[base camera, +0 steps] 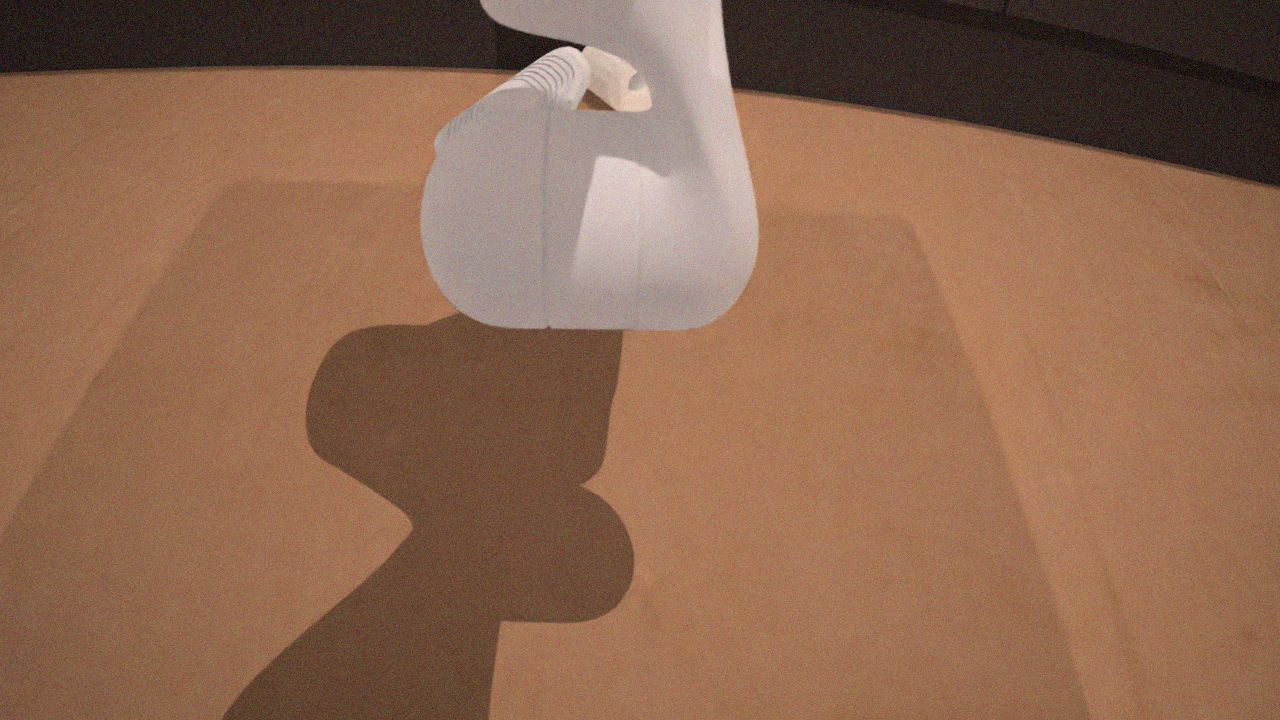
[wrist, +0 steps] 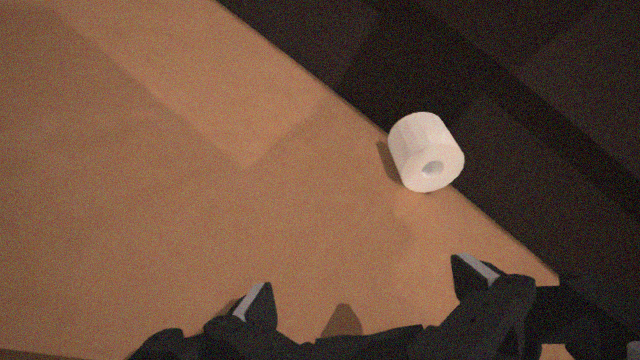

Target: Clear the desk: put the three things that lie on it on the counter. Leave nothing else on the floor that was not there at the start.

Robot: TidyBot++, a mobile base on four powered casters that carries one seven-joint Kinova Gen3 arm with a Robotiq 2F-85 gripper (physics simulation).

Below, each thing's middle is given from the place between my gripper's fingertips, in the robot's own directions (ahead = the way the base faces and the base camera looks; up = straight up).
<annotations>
The white toilet paper roll (base camera: 612, 79) lies 25 cm ahead of my hand, 2 cm to the right of it and 2 cm below it.
</annotations>
